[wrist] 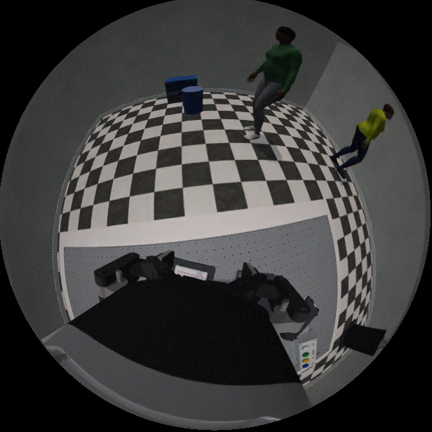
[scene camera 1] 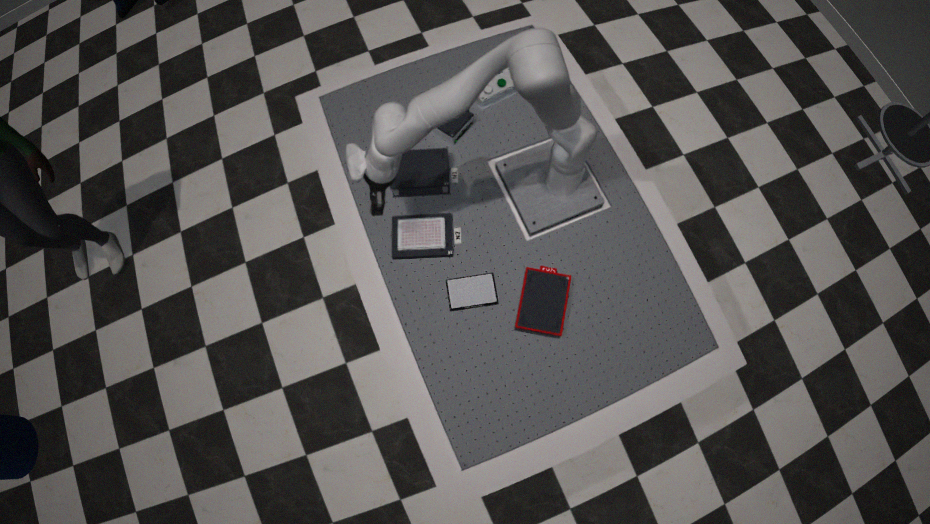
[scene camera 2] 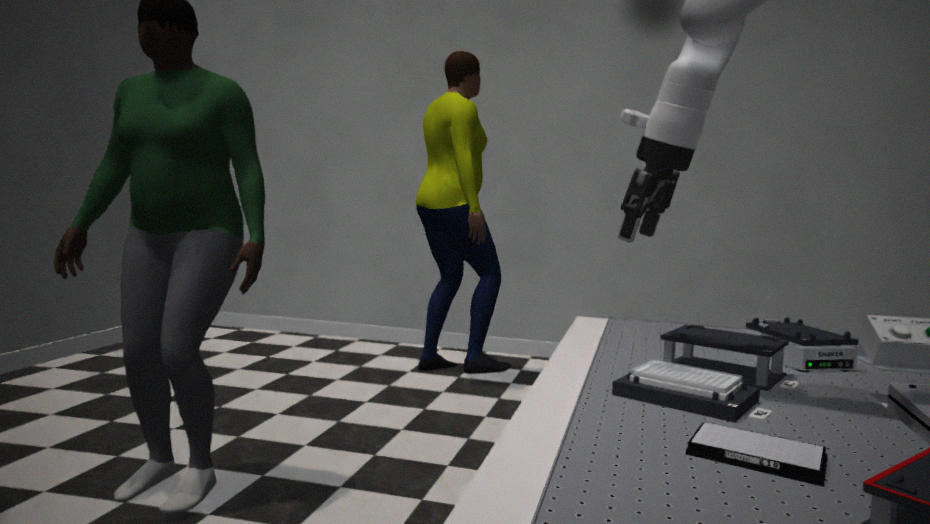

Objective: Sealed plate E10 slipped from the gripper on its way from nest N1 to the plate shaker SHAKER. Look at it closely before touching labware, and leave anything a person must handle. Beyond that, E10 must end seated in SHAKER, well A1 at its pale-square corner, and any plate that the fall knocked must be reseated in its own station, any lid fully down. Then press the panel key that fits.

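Seen in the pictures: gripper, fingertip midpoint: [scene camera 1: 373, 194] [scene camera 2: 635, 237]; arm's base, link origin: [scene camera 1: 561, 182].
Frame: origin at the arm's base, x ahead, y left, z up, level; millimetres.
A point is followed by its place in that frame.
Note:
Plate E10 [scene camera 1: 471, 290] {x 375, y 144, z -15 mm} [scene camera 2: 758, 447] {x 375, y 156, z -15 mm}, black-sided with a pale top, lies flat on the table, its label facing scene camera 2. Nest N1 [scene camera 1: 423, 165] {x 318, y -225, z 29 mm} [scene camera 2: 722, 338] {x 337, y -213, z 29 mm} is a raised dark stand with no plate on top. Nest N2 [scene camera 1: 423, 254] {x 437, y -5, z -9 mm} [scene camera 2: 676, 401] {x 435, y 0, z -18 mm} bears a clear plate [scene camera 1: 421, 233] {x 416, y -54, z 8 mm} [scene camera 2: 686, 377] {x 419, y -30, z 7 mm} [wrist: 191, 272] with pinkish wells; its exact seating and lid fit cannot be told. SHAKER [scene camera 1: 455, 123] {x 172, y -306, z 26 mm} [scene camera 2: 826, 358] {x 161, y -288, z -6 mm} shows a green display; the arm partly hides it from above. My gripper [scene camera 1: 377, 209] {x 487, y -131, z 189 mm} [scene camera 2: 637, 234] {x 487, y -131, z 189 mm} [wrist: 207, 264] is open and empty, high above the table's edge near N1 and N2.
A red-edged dark station [scene camera 1: 543, 302] {x 234, y 270, z 11 mm} [scene camera 2: 911, 481] {x 287, y 271, z 11 mm} stands beside E10. The key panel [scene camera 1: 495, 89] {x 6, y -355, z 28 mm} [scene camera 2: 901, 331] {x 31, y -354, z 37 mm} [wrist: 306, 352] stands beyond SHAKER, with green, yellow and blue keys in the wrist view. People in green [scene camera 2: 182, 149] [wrist: 282, 65] and yellow [scene camera 2: 452, 149] [wrist: 372, 122] stand off the table.

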